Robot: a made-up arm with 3 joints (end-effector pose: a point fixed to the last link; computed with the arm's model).
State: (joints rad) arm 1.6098 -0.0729 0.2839
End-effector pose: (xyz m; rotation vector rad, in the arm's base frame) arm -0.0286 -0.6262 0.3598 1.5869 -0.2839 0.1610
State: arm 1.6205 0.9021 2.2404
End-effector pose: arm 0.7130 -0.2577 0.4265 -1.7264 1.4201 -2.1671
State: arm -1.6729 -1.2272 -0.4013
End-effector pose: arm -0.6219 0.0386 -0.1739 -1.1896 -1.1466 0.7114
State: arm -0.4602 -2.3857 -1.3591
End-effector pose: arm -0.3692 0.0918 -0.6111 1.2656 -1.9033 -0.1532
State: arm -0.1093 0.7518 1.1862
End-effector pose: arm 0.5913 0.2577 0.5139 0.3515 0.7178 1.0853
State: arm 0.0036 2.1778 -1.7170
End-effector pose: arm 0.6640 0.4436 -0.3205 -1.7752 1.5358 -0.9265
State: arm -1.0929 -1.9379 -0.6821
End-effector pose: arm -0.5530 -0.2148 -0.3567 -0.0967 -1.7673 0.5610
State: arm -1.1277 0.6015 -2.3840
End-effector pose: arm 0.5159 0.6159 -0.0635 -1.2097 -1.0957 -2.3212
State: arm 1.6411 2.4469 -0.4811
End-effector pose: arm 0.5932 0.5410 0.5021 0.2266 1.7339 1.5578
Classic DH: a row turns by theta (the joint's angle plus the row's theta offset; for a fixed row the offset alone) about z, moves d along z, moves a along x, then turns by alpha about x. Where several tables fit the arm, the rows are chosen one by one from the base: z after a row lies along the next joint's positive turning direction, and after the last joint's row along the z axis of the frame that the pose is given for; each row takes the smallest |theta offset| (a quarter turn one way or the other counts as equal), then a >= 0, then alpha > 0; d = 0 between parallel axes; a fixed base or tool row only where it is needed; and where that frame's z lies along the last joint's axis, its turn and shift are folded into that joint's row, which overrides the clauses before.
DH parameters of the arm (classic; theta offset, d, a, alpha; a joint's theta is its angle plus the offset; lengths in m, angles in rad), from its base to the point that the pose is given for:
base (fixed): 1.5708 0.1427 0 1.5708
joint 1: -1.5708 0.0719 0.082 -1.5708
joint 2: -1.5708 0.3333 0.028 1.5708
joint 3: 0.5875 0 -0.1201 0
tool (fixed): -0.5875 0.7047 0 0

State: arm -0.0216 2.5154 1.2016
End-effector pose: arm 0.4411 0.2012 -0.5465 1.4494 2.1309 0.4487
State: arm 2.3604 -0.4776 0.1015
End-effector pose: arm -0.3095 -0.5444 -0.0414 2.2790 -0.3460 -0.5097
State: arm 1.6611 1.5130 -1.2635
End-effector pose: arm 0.7716 -0.0610 0.5473 0.3569 1.5415 0.2662
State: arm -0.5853 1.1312 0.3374
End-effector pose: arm 0.6907 0.3404 0.2266 -0.3275 1.1630 -0.0355
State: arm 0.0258 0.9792 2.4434
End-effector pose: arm 0.7390 0.3151 0.3396 1.1856 0.3993 2.2109
